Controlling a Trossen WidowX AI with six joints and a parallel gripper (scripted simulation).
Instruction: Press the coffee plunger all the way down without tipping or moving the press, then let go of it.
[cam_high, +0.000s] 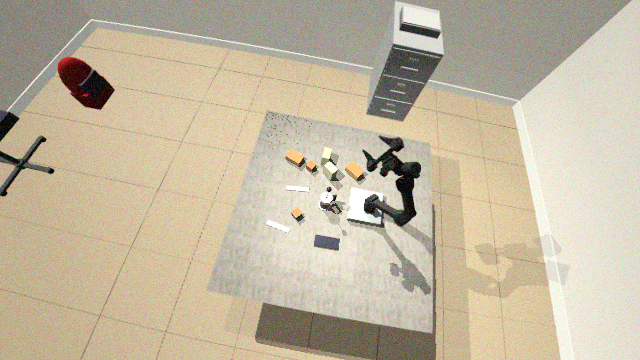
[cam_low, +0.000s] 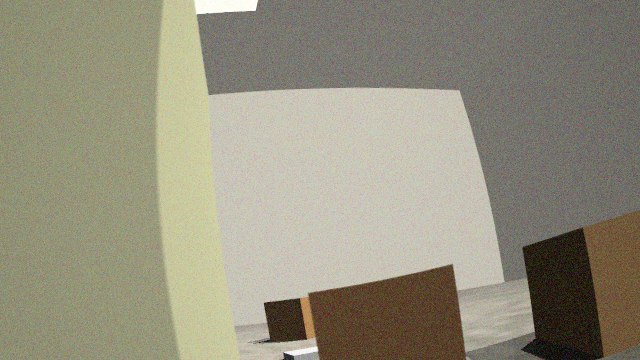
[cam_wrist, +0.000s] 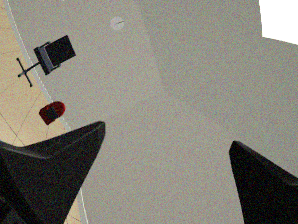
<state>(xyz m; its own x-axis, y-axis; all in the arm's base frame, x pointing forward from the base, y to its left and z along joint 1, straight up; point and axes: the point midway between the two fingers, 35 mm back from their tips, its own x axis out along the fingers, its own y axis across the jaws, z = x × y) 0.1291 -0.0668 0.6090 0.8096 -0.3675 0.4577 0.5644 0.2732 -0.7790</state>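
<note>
Right now my gripper tip is 11 cm short of the coffee press, 4 cm to the right of it and 54 cm above it. From my gripper tip the other things lie so: dark flat slab (11 cm ahead, 29 cm to the left, 67 cm below).
</note>
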